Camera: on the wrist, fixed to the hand. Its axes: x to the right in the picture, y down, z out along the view.
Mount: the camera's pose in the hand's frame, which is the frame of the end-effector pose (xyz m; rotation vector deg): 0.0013 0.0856 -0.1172 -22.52 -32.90 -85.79
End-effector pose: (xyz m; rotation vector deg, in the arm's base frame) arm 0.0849 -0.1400 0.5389 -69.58 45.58 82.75
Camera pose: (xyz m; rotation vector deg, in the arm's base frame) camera 0.0336 -0.2687 0.4955 -62.81 -43.93 31.23
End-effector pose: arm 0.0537 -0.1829 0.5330 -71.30 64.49 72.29
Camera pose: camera -0.0231 -0.3058 0.5248 -77.74 -31.19 29.76
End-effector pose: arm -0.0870 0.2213 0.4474 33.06 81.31 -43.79
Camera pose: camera -0.0980 0.3648 0.4284 -63.85 69.61 -89.01
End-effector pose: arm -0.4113 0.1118 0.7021 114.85 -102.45 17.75
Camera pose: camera -0.4814 0.1582 0.8204 147.32 -4.93 -59.27
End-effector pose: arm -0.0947 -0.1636 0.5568 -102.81 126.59 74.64
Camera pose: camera -0.1098 -0.2346 0.6825 -111.26 3.30 80.95
